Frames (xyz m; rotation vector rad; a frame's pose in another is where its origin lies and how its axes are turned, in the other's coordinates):
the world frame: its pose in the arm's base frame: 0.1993 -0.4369 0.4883 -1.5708 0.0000 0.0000
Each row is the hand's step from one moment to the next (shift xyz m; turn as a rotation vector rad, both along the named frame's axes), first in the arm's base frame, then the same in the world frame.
Working: the arm's base frame: its pose in the world frame: -0.1993 0.4883 0.4369 1.5708 0.0000 0.0000

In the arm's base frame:
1: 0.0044 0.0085 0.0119 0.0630 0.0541 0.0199
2: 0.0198 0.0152 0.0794 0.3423 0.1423 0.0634
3: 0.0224 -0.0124 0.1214 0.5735 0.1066 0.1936
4: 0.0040 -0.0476 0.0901 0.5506 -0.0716 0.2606
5: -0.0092 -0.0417 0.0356 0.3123 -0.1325 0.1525
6: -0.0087 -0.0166 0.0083 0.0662 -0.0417 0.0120
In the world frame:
1: 0.0044 -0.0119 0.0085 0.0630 -0.0199 0.0541
2: 0.0198 -0.0794 0.0152 0.3423 -0.0634 0.1423
3: 0.0224 -0.1214 -0.0124 0.5735 -0.1936 0.1066
4: 0.0040 -0.0901 -0.0476 0.5506 -0.2606 -0.0716
5: -0.0092 -0.0356 -0.0417 0.3123 -0.1525 -0.1325
6: -0.0087 -0.0083 -0.0166 0.0662 -0.0120 -0.0417

